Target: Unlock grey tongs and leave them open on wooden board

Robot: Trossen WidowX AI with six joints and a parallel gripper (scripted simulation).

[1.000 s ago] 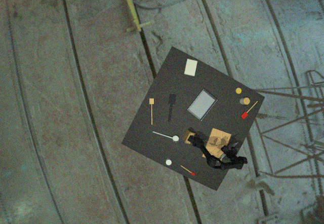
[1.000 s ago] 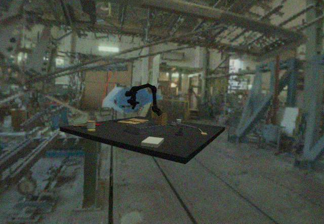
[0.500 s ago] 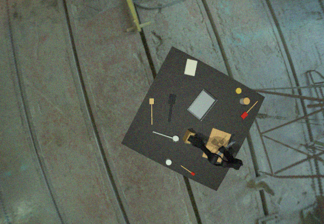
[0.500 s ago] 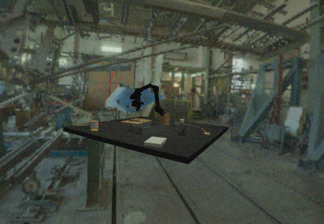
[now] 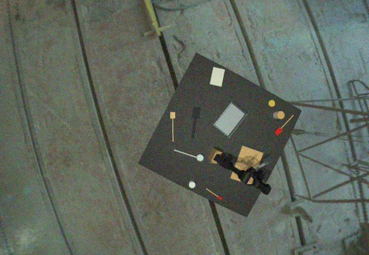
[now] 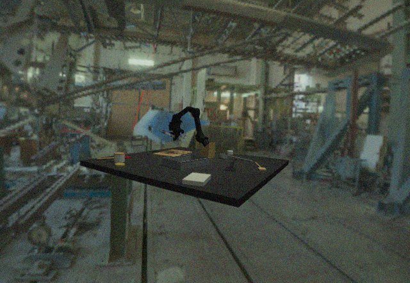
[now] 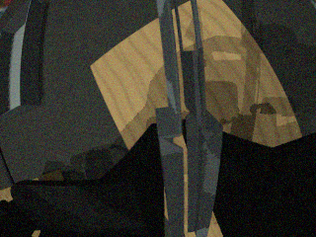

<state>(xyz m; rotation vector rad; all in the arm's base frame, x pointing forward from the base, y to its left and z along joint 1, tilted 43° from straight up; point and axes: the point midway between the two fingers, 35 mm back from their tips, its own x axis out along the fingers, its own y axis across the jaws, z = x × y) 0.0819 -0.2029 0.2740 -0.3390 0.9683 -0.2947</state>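
Now: gripper tip 2 cm past the wooden board, 3 cm to the left of it and 13 cm above it. The rest, counted from my gripper tip: red spatula (53 cm ahead, 14 cm to the right, 13 cm below); roasting tin (28 cm ahead, 39 cm to the left, 11 cm below); white cylinder (48 cm behind, 35 cm to the left, 12 cm below).
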